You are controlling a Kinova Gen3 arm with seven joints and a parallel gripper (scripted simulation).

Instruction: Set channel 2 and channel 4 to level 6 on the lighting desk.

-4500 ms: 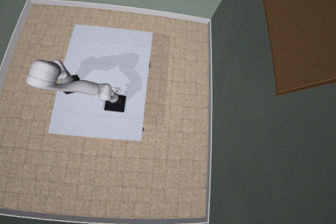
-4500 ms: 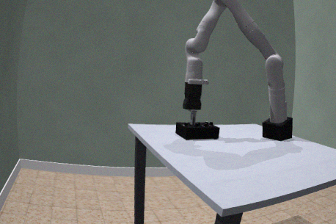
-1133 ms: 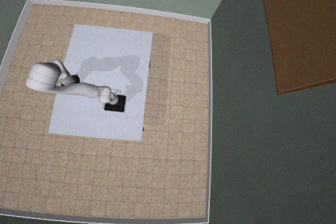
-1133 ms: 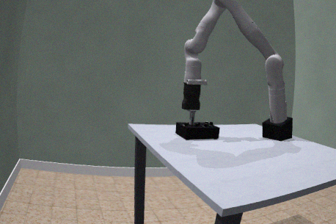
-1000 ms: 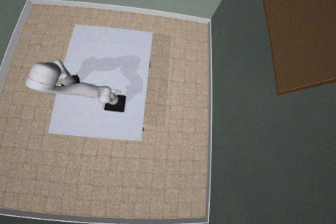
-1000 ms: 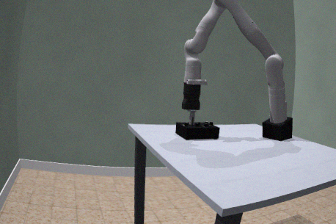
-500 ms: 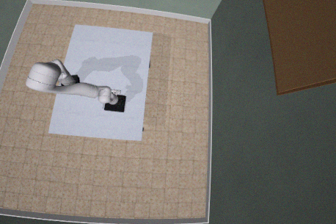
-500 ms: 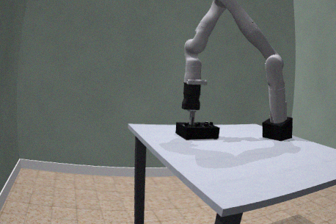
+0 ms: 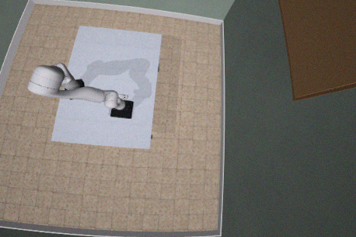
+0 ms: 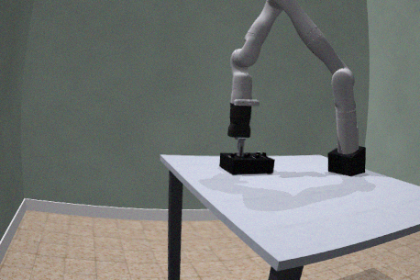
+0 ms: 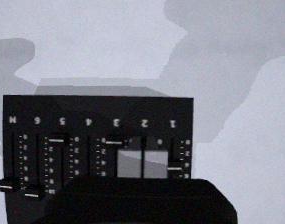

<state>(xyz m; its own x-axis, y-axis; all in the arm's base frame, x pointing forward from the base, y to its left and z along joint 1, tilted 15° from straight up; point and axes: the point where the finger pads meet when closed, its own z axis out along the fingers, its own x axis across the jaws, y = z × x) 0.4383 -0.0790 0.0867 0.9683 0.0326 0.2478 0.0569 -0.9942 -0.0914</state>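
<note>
My gripper is now 20 mm to the left of the channel 2 cap and 10 mm above it. The rest, counted from my hand: channel 4 cap (40 mm behind, 30 mm to the right, 10 mm below); then channel 1 cap (20 mm ahead, 10 mm to the right, 10 mm below); then channel 3 cap (20 mm behind, 10 mm to the left, 10 mm below).
</note>
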